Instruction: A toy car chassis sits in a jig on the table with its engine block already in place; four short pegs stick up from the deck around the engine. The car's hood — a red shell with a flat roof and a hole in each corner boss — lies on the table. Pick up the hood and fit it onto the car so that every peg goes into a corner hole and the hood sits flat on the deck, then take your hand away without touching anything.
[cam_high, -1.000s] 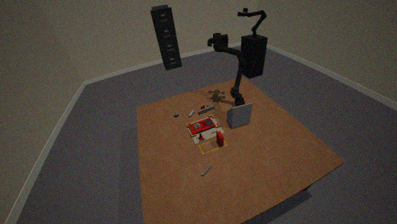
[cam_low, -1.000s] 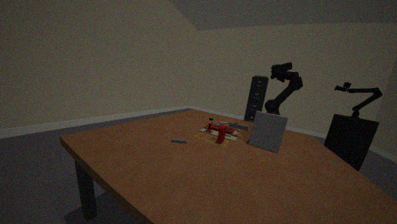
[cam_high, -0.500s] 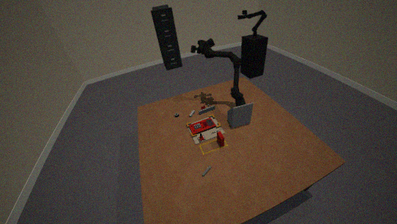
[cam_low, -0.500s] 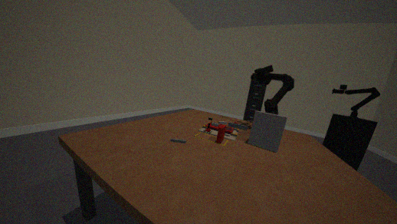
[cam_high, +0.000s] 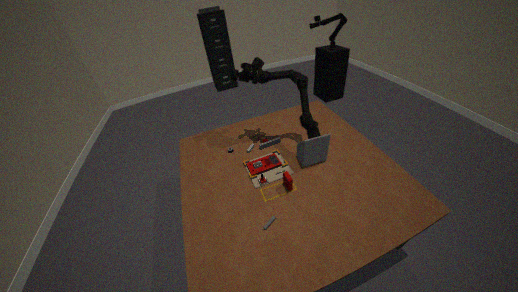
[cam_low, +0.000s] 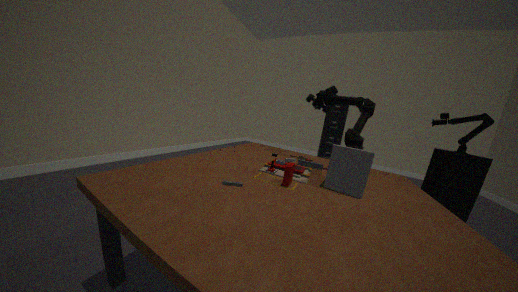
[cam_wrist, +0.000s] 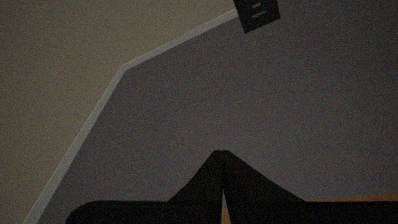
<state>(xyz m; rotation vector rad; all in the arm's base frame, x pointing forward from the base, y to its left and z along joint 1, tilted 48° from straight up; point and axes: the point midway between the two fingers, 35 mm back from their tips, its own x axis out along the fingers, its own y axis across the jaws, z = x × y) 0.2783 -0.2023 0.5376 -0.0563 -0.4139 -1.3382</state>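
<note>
Right now my gripper tip is 690 mm to the right of the red hood, 350 mm above it and 10 mm past it. Round my gripper tip: jig (490 mm to the left, 390 mm below, 50 mm ahead).
</note>
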